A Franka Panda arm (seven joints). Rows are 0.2 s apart.
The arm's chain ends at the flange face. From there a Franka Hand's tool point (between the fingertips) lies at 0.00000 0.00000 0.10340 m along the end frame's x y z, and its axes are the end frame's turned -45 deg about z.
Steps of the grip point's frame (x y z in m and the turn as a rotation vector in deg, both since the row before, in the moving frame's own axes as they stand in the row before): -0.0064, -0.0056, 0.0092, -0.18, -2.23, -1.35; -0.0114, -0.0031, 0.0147, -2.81, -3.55, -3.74; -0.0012, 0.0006, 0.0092, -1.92, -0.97, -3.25; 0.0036, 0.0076, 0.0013, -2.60, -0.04, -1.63; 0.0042, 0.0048, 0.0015, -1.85, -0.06, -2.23; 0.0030, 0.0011, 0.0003, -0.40, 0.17, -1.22
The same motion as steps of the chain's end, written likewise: -0.0059, -0.0025, 0.0093, -1.70, -1.45, -1.35; -0.0096, -0.0023, 0.0150, -4.50, -0.52, -3.74; -0.0017, -0.0024, 0.0093, -2.04, 0.67, -3.25; 0.0046, -0.0005, 0.0014, -1.87, 1.81, -1.63; 0.0040, -0.0020, 0.0016, -1.35, 1.27, -2.23; 0.0022, -0.0016, 0.0003, -0.16, 0.40, -1.22
